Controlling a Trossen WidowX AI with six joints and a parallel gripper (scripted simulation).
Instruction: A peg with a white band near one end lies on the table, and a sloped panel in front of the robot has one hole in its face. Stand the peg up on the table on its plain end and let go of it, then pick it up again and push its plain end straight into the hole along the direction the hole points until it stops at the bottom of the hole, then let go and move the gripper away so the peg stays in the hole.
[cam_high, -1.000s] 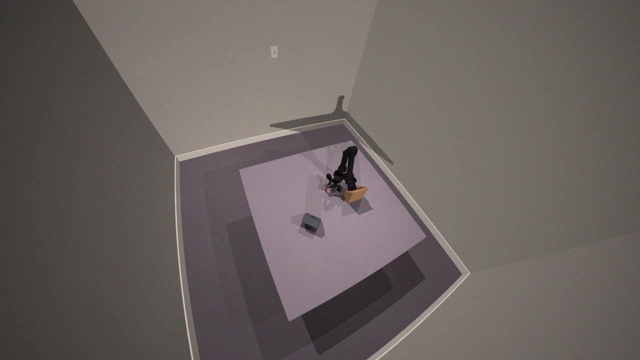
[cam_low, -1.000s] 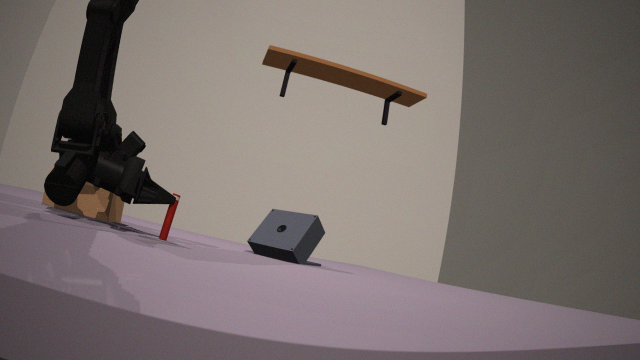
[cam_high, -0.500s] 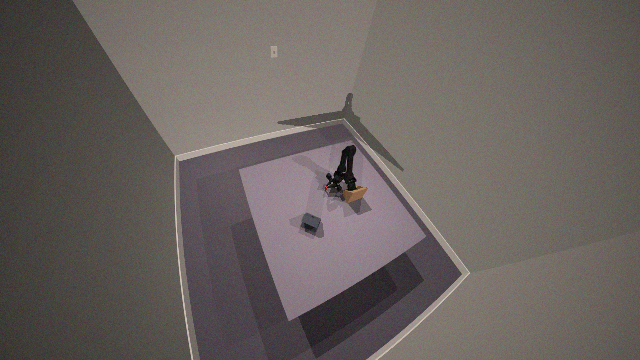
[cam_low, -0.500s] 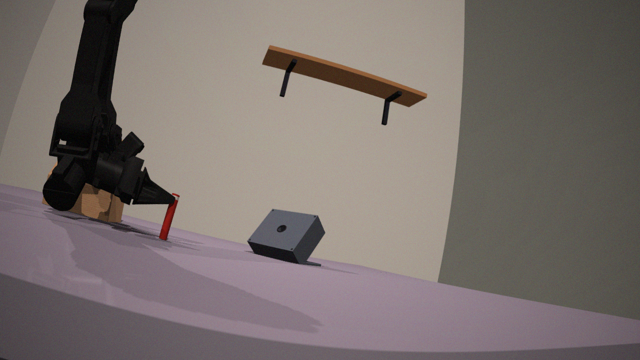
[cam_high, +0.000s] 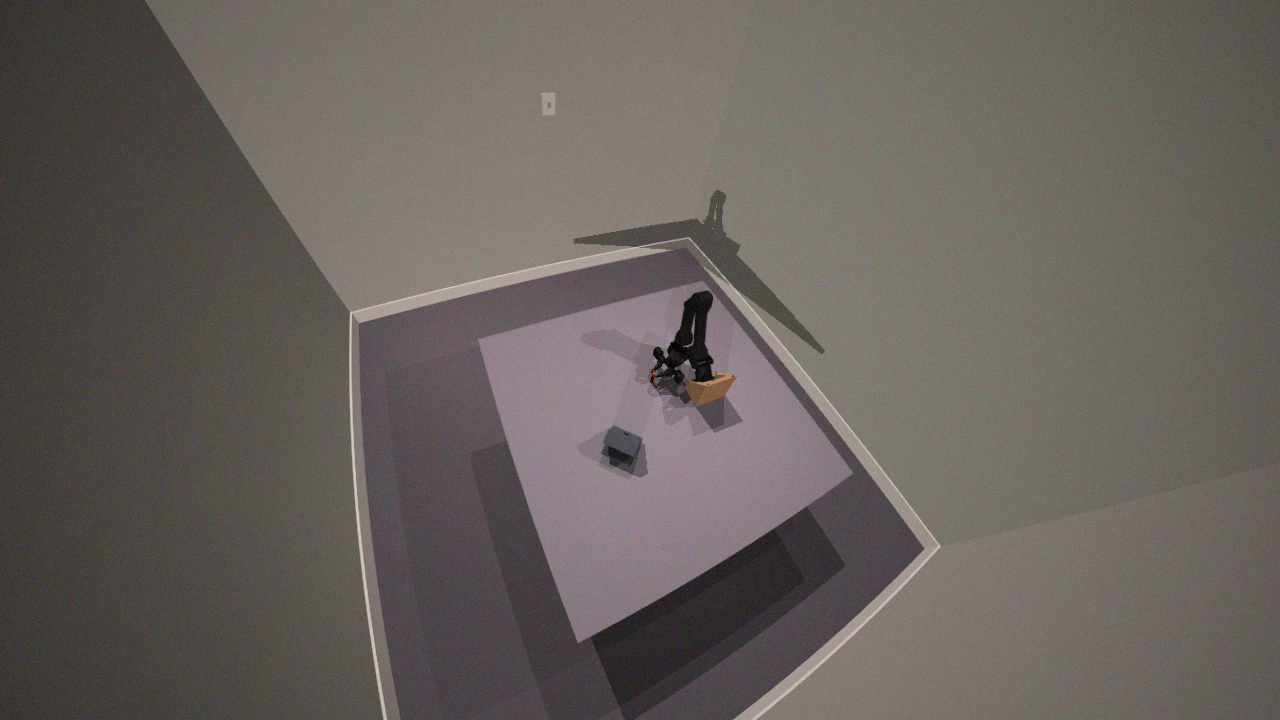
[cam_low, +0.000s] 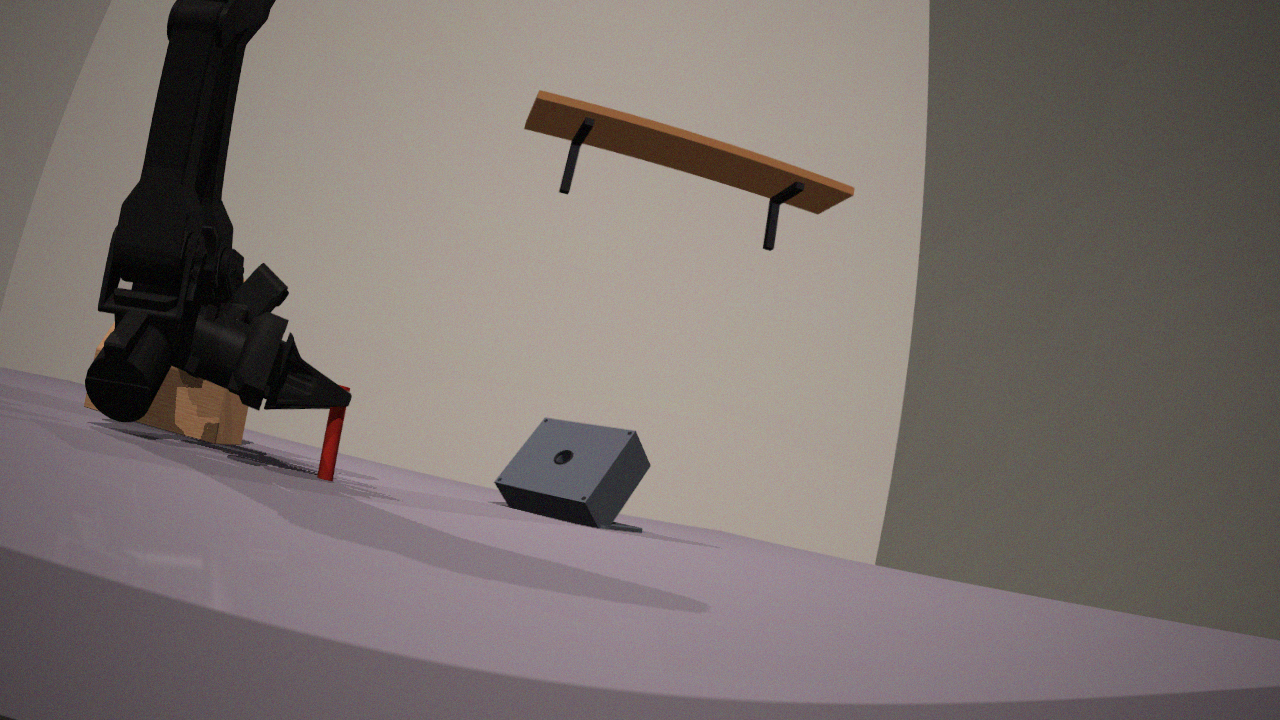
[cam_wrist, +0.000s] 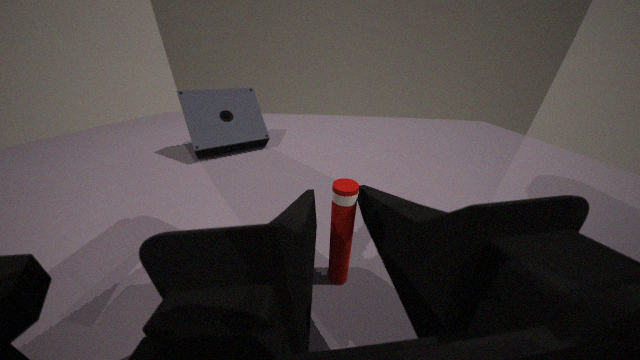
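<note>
Now: gripper tip 10 mm past the red peg, 10 mm to the left of it and 10 mm above it. Round my gripper tip: grey sloped panel (240 mm ahead, 240 mm to the left, 20 mm below).
</note>
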